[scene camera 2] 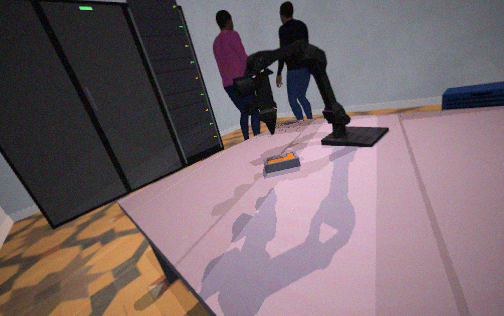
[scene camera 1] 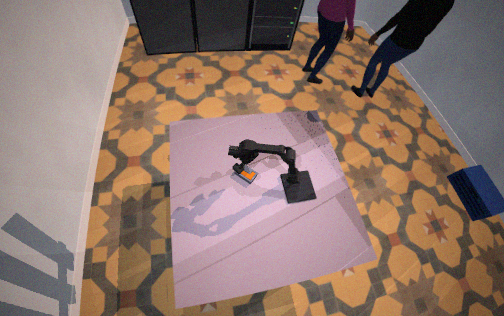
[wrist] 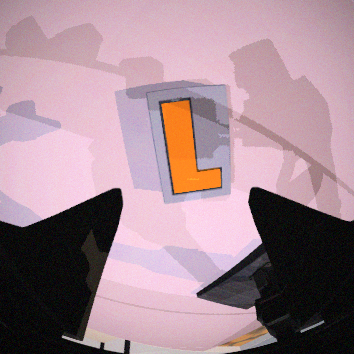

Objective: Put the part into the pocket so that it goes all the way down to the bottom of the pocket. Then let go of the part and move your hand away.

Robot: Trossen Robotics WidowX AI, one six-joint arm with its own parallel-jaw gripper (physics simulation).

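Frame: origin at the arm's base, x ahead, y left, z up, level; metres.
Where they show: gripper, fingertip midpoint: (scene camera 2: 273, 131) (scene camera 1: 245, 166) (wrist: 186, 195); arm's base at its link origin: (scene camera 2: 339, 135) (scene camera 1: 291, 180) (wrist: 266, 271).
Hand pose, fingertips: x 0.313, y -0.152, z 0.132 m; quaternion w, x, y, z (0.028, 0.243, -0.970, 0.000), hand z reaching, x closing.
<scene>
Each offset is from my fingertips to the top centre of the thing. Level surfaces: height alone.
The orange L-shaped part {dx -0.022, dy -0.007, dz -0.121 m} (scene camera 1: 248, 175) (scene camera 2: 282, 159) (wrist: 178, 145) lies in the L-shaped pocket of the grey block {dx -0.021, dy -0.007, dz -0.120 m} (scene camera 2: 283, 166) (wrist: 212, 94). In the wrist view a thin dark gap runs around the part, and it looks level within the outline. Its top shows near or slightly below the block's rim in scene camera 2. The pocket's bottom is hidden under the part. My gripper (scene camera 2: 271, 128) (wrist: 186, 195) is open and empty. It hangs well above the block, apart from it, with the fingertips wide apart in the wrist view.
The block rests on the pink table top {dz -0.156 m} (scene camera 1: 225, 270) (scene camera 2: 425, 250). The arm's black base plate (scene camera 1: 303, 195) (scene camera 2: 356, 136) stands to the block's right in both scene views. Dark cabinets (scene camera 1: 167, 27) (scene camera 2: 100, 75), two people and a blue box (scene camera 1: 477, 192) (scene camera 2: 472, 97) are beyond the table.
</scene>
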